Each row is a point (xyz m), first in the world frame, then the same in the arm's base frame.
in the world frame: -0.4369 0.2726 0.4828
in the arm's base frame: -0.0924 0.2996 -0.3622
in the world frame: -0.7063 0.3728 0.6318
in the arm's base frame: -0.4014 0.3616 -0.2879
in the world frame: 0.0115 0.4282 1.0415
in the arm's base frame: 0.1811 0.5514 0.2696
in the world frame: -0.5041 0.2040 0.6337
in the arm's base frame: -0.1830 0.2280 -0.2256
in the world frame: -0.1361 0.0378 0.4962
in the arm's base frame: 0.2275 0.1175 -0.2607
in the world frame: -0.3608 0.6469 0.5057
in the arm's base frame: -0.0797 0.6819 -0.3536
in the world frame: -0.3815 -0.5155 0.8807
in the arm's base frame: -0.0191 -0.4499 0.1018
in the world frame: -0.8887 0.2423 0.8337
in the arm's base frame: -0.6057 0.2127 -0.1232
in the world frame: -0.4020 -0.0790 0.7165
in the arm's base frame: -0.0634 -0.0306 -0.0984
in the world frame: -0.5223 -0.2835 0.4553
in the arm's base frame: -0.0863 -0.2637 -0.3624
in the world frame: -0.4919 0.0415 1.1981
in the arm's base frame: -0.2828 0.0958 0.3380
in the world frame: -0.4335 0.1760 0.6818
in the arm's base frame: -0.1227 0.2141 -0.1605
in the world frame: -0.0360 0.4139 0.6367
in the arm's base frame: 0.2347 0.5109 -0.1327
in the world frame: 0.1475 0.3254 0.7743
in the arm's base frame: 0.3908 0.4598 0.0502
